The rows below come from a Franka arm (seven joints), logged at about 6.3 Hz.
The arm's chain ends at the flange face. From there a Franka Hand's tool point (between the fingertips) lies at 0.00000 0.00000 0.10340 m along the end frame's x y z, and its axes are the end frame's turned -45 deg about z.
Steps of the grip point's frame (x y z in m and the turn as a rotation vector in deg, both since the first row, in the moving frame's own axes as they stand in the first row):
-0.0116 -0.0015 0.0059 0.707 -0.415 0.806
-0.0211 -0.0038 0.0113 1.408 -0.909 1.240
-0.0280 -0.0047 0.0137 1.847 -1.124 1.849
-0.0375 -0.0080 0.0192 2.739 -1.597 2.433
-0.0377 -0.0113 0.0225 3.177 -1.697 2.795
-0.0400 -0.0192 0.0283 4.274 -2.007 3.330
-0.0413 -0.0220 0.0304 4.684 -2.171 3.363
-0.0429 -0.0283 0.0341 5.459 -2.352 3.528
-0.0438 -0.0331 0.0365 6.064 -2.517 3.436
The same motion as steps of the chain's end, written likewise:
-0.0078 0.0075 0.0059 0.206 -0.793 0.806
-0.0147 0.0129 0.0113 0.353 -1.638 1.240
-0.0193 0.0175 0.0138 0.511 -2.101 1.849
-0.0267 0.0224 0.0194 0.808 -3.066 2.433
-0.0285 0.0207 0.0227 1.047 -3.446 2.795
-0.0339 0.0178 0.0287 1.603 -4.441 3.330
-0.0361 0.0171 0.0308 1.777 -4.847 3.363
-0.0405 0.0146 0.0347 2.197 -5.523 3.528
-0.0436 0.0124 0.0372 2.508 -6.068 3.436

